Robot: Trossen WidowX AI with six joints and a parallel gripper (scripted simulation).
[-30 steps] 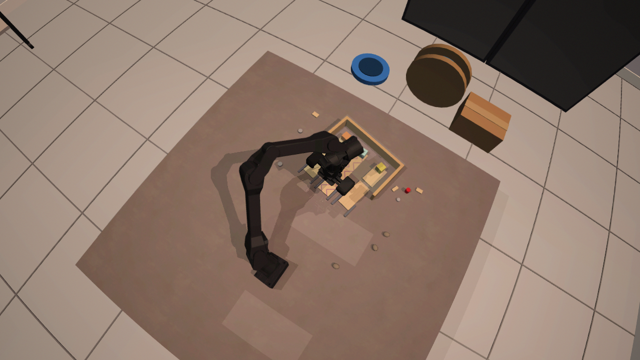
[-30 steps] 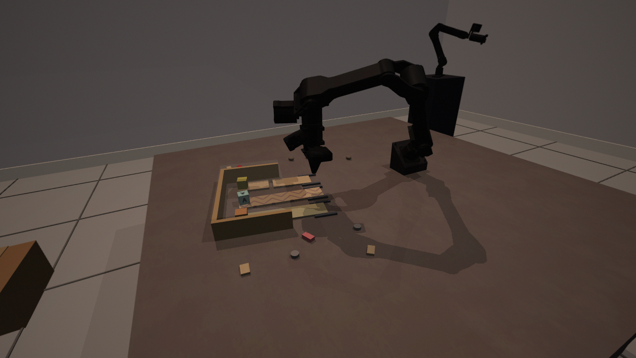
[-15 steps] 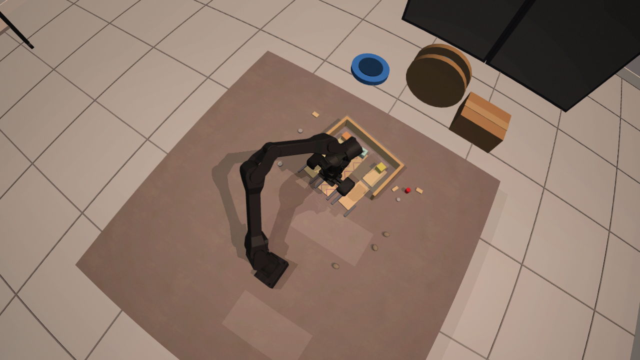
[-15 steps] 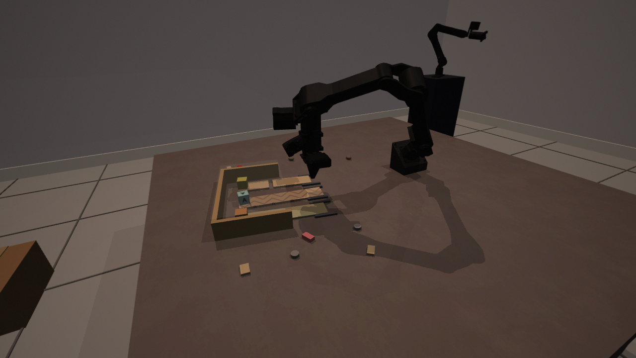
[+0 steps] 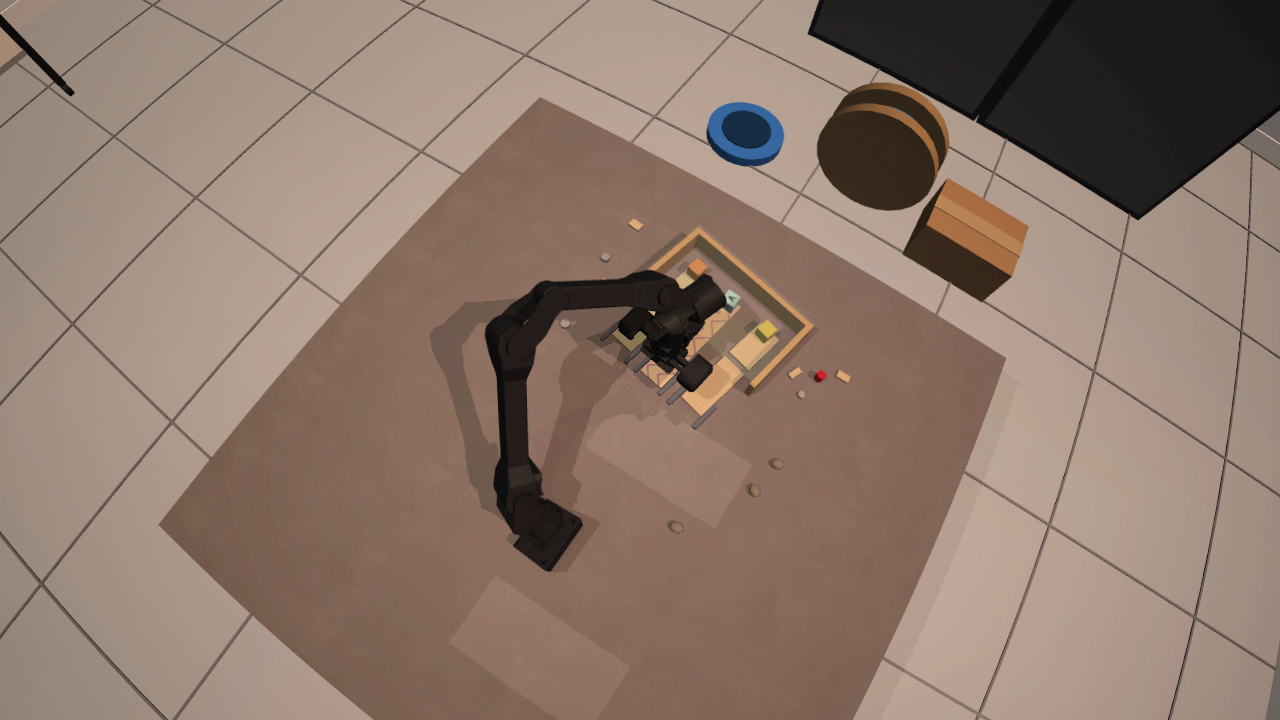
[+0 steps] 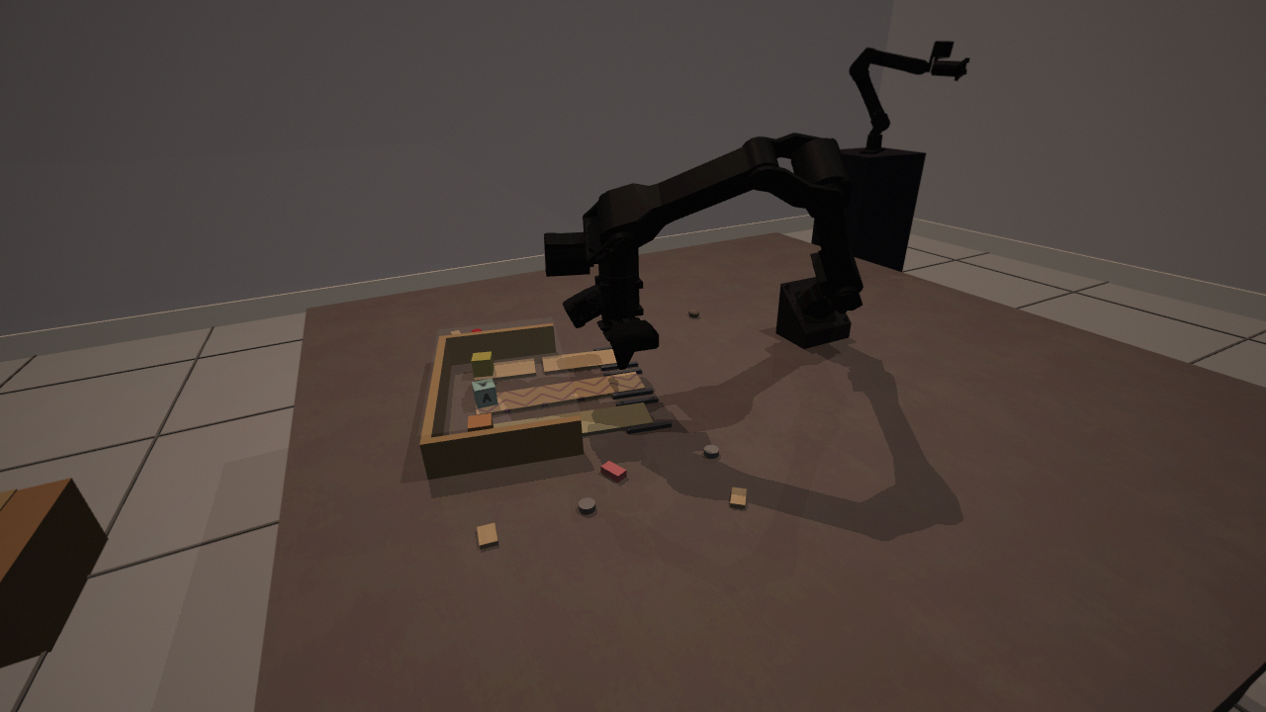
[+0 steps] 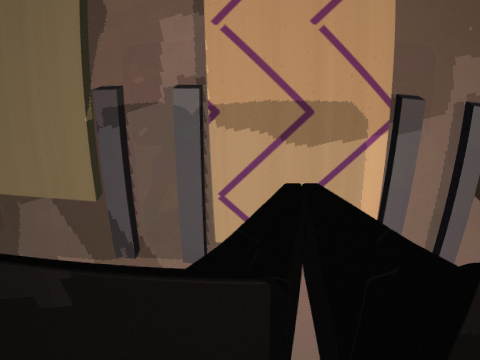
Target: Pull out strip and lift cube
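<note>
Right now my gripper tip is 21 cm short of the pale teal labelled cube, 2 cm to the left of it and 1 cm above it.
</note>
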